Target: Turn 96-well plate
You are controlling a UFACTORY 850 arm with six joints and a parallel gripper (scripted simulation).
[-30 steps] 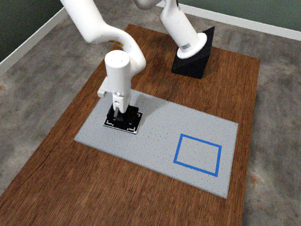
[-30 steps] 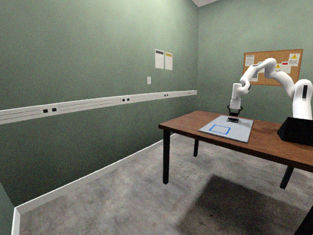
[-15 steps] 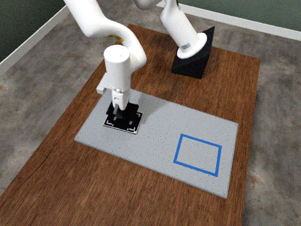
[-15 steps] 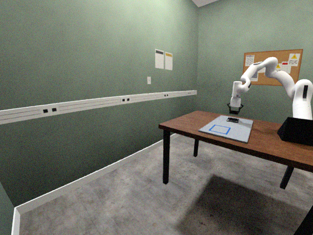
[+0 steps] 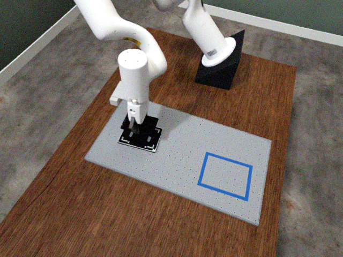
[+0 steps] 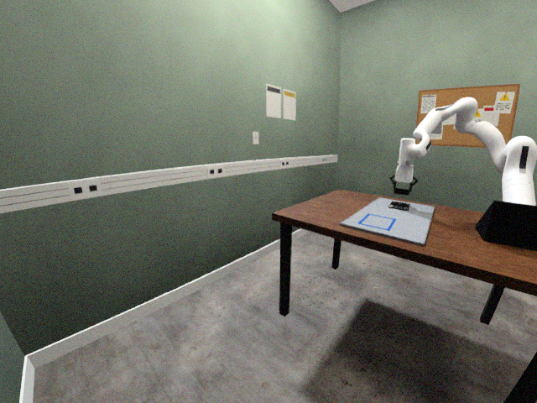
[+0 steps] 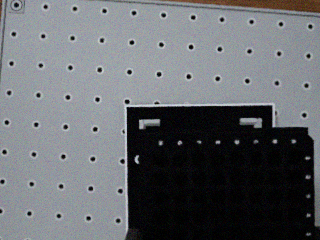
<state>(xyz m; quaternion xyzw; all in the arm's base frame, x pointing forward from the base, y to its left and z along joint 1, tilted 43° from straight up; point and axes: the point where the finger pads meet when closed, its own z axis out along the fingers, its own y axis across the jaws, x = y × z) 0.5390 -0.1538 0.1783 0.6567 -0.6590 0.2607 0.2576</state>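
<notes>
Right now the plate nest N1 is 100 mm below my hand. Also, from my hand: black 96-well plate: 10 mm below.
</notes>
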